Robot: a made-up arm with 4 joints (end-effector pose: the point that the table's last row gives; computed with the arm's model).
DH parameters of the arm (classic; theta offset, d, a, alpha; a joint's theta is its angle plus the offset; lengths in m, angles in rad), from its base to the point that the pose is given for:
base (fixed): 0 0 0 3.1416
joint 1: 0 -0.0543 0.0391 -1.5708
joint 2: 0.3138 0 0.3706 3.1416
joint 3: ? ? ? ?
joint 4: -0.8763 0 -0.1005 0
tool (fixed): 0.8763 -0.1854 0 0
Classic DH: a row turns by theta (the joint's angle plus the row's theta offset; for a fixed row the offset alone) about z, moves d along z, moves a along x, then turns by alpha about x.
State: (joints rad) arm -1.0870 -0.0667 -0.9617 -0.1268
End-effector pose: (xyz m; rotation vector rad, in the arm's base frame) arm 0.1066 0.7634 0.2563 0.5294 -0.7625 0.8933
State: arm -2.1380 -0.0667 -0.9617 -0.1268
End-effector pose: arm -0.6096 0.4717 0.2563 0.9547 -0.4476 1.8551
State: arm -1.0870 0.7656 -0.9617 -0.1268
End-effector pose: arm -0.0672 0.4326 0.6978 1.0151 -1.4619 0.7025
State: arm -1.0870 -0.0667 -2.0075 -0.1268
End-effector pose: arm -0.0141 0.5337 0.4836 1.1375 -1.6383 0.6308
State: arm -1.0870 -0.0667 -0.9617 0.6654
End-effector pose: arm 0.1501 0.7093 0.2218 0.2119 -0.9903 1.6210
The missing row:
joint 3: 0.3138 0.176 0.3454 1.5708
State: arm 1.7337 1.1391 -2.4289 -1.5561
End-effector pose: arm 0.2995 0.3337 0.4167 -0.2696 -3.0282 0.6564
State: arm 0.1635 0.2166 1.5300 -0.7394
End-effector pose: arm 0.3100 0.2290 -0.1438 -0.3843 1.2976 -0.7659
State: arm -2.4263 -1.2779 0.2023 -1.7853
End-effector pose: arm -0.2252 -0.0990 -0.6997 -1.2919 -0.7656 0.5180
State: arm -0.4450 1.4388 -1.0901 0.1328
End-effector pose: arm -0.2344 0.1586 0.7266 0.3956 -2.5138 0.2293
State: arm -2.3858 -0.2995 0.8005 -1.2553
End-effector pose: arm -0.4886 0.1017 -0.3800 -1.1196 -0.2856 1.0094
